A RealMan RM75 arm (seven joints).
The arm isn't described. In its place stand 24 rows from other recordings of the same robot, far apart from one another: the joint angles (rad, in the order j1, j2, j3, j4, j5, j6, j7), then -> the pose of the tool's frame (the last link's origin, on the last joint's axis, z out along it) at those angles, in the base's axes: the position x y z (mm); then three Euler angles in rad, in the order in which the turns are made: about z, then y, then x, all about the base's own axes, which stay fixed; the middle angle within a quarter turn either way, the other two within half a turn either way.
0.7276, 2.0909, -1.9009, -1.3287, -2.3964, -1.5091, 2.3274 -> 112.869, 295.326, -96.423, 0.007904, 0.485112, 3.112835
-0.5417, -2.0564, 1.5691, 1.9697, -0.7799, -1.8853, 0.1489 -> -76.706, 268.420, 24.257, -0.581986, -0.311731, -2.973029
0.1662, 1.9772, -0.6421, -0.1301, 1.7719, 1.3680, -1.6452 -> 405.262, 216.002, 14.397, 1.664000, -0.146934, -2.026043
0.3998, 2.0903, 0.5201, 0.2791, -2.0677, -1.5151, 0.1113 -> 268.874, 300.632, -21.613, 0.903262, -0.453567, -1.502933
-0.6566, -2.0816, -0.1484, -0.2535, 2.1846, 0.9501, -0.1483 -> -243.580, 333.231, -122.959, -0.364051, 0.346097, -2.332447
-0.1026, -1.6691, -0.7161, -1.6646, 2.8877, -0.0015, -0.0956 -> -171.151, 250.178, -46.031, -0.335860, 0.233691, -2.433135
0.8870, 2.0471, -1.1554, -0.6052, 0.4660, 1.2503, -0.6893 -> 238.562, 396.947, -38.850, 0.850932, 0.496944, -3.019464
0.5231, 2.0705, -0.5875, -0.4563, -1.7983, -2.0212, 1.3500 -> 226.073, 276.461, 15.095, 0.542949, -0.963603, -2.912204
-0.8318, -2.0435, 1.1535, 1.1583, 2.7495, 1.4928, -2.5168 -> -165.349, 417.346, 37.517, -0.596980, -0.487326, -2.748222
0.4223, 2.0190, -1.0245, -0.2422, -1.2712, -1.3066, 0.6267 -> 312.452, 308.977, -26.160, 0.450583, -0.416757, -2.333365
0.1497, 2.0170, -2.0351, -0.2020, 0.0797, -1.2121, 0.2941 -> 375.686, 227.860, -34.140, 0.659913, -0.156962, -1.993632
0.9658, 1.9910, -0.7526, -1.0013, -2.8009, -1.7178, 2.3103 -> 174.360, 417.428, 76.459, 0.741831, 0.370232, -2.930854
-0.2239, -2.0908, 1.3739, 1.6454, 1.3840, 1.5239, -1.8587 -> -80.779, 262.148, 50.632, -0.077825, 0.737597, -3.037502
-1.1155, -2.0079, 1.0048, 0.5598, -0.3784, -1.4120, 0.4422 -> -167.299, 428.114, -15.578, -1.029187, -0.490434, -3.055740
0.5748, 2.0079, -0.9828, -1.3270, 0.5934, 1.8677, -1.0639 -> 229.176, 333.522, 78.056, 0.543868, 0.339793, -3.037336
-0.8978, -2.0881, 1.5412, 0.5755, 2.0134, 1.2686, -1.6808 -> -161.675, 350.189, -112.511, -0.111438, -0.110129, 3.029192
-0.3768, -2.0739, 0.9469, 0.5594, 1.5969, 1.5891, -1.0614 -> -266.115, 289.000, -16.278, -0.434569, 0.617147, -2.669073
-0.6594, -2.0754, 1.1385, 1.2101, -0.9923, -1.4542, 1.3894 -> -137.695, 382.246, 15.175, -0.063714, 0.089344, -2.860271
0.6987, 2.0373, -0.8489, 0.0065, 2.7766, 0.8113, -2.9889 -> 337.057, 408.969, 17.430, 0.739067, 0.125547, -1.659637
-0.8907, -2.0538, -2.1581, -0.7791, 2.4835, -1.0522, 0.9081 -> -179.455, 457.779, 2.406, -0.625496, -0.176493, -2.610106
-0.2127, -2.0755, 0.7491, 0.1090, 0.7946, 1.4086, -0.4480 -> -384.998, 245.746, 29.085, -0.874744, 0.120183, -1.580084
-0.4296, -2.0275, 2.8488, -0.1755, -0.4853, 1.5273, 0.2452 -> -337.642, 253.152, -33.936, 0.338683, 0.417924, -2.455933
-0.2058, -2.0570, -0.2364, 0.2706, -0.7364, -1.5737, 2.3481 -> -389.126, 188.476, -7.001, -0.892219, 0.247033, -2.194698
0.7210, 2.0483, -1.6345, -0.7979, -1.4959, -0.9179, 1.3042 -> 121.713, 388.180, -83.262, -0.044554, -0.314486, -2.827327
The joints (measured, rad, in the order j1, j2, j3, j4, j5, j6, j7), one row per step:
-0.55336 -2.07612 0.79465 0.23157 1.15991 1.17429 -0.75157
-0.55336 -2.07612 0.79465 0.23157 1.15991 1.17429 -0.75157
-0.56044 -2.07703 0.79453 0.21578 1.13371 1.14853 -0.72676
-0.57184 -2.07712 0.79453 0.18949 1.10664 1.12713 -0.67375
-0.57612 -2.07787 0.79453 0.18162 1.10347 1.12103 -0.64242
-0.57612 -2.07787 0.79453 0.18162 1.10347 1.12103 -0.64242
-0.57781 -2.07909 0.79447 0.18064 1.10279 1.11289 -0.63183
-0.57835 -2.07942 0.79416 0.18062 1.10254 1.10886 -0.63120
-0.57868 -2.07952 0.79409 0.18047 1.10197 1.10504 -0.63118
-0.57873 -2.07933 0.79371 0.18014 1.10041 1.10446 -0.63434
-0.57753 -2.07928 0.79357 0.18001 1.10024 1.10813 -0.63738
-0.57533 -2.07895 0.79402 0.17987 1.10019 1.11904 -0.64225
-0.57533 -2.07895 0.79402 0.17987 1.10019 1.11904 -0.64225
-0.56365 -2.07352 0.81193 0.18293 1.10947 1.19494 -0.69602
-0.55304 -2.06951 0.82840 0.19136 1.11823 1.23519 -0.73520
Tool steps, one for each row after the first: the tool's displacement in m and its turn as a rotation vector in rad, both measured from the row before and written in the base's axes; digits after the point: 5 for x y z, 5 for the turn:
0.00000 0.00000 0.00000 0.00000 0.00000 0.00000
-0.00245 0.00231 -0.00127 0.01562 0.00842 0.02515
-0.00164 0.00179 -0.00299 0.01825 0.02718 0.01355
0.00007 0.00035 -0.00181 0.00641 0.02395 -0.00464
0.00000 0.00000 0.00000 0.00000 0.00000 0.00000
-0.00032 0.00051 -0.00092 0.00189 0.01082 0.00245
-0.00030 0.00028 -0.00021 0.00003 0.00170 0.00309
-0.00040 0.00023 -0.00012 -0.00006 0.00114 0.00343
-0.00018 0.00012 0.00023 0.00020 -0.00360 0.00265
0.00001 -0.00047 0.00015 -0.00044 -0.00440 -0.00072
0.00060 -0.00102 0.00041 -0.00071 -0.00851 -0.00585
0.00000 0.00000 0.00000 0.00000 0.00000 0.00000
0.00613 -0.00671 0.00199 -0.02732 -0.05915 -0.04975
0.00246 -0.00460 0.00142 -0.02400 -0.03084 -0.02662

